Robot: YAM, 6 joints.
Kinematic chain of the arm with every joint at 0, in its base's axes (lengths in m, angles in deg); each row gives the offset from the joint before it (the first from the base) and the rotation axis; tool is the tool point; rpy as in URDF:
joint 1: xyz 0 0 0.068 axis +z
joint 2: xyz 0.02 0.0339 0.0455 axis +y
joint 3: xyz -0.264 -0.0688 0 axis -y
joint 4: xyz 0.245 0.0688 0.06 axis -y
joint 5: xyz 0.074 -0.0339 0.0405 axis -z
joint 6: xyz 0.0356 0 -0.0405 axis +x
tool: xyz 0 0 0 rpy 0 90 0
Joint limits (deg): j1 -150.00..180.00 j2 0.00..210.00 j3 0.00..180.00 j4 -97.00..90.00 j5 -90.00..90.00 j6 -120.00..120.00
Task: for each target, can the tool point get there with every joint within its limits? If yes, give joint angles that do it. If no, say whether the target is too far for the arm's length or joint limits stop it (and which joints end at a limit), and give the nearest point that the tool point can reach.
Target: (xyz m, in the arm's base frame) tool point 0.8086 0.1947 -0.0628
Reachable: no: too far | nearest point 0.6140 0.1479 -0.0193 | short by 0.205 m
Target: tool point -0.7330 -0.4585 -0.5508
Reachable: no: too far | nearest point -0.4429 -0.2770 -0.2551 | short by 0.452 m
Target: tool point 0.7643 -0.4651 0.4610
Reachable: no: too far | nearest point 0.5139 -0.3127 0.3446 | short by 0.315 m
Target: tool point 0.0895 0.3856 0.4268
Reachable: yes | joints 79.25 100.37 109.60 -34.32 26.66 43.13
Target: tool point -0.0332 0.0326 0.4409
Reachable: yes | joints -63.12 21.86 80.74 -65.16 24.70 -64.03
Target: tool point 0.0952 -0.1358 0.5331
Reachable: yes | joints 136.94 21.09 92.03 -9.98 -73.77 94.86
